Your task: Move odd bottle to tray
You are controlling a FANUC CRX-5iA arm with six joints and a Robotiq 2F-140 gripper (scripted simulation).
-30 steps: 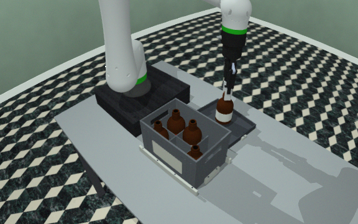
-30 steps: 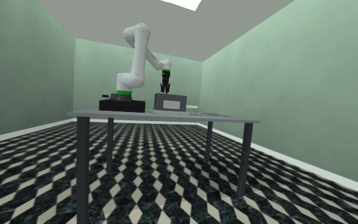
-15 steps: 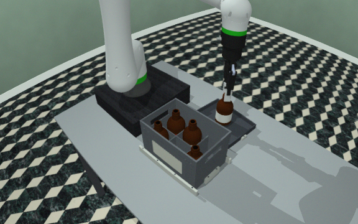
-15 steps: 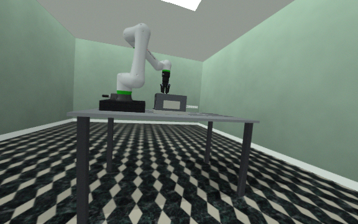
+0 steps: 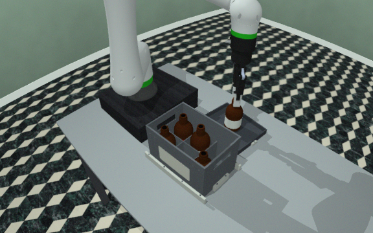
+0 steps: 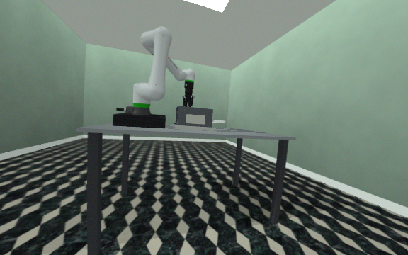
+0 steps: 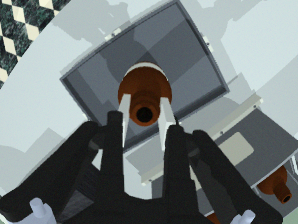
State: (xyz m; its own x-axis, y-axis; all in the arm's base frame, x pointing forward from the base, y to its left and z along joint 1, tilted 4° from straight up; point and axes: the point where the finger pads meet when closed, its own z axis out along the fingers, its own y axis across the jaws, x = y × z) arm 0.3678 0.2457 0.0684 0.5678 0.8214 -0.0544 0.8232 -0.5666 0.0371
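The brown bottle lies 9 cm below my hand. From my hand the other things lie so: glass bottle 23 cm to the right, 9 cm below, 4 cm behind; then crate 26 cm to the right, 9 cm below, 6 cm ahead; then dark grey tray 16 cm below.
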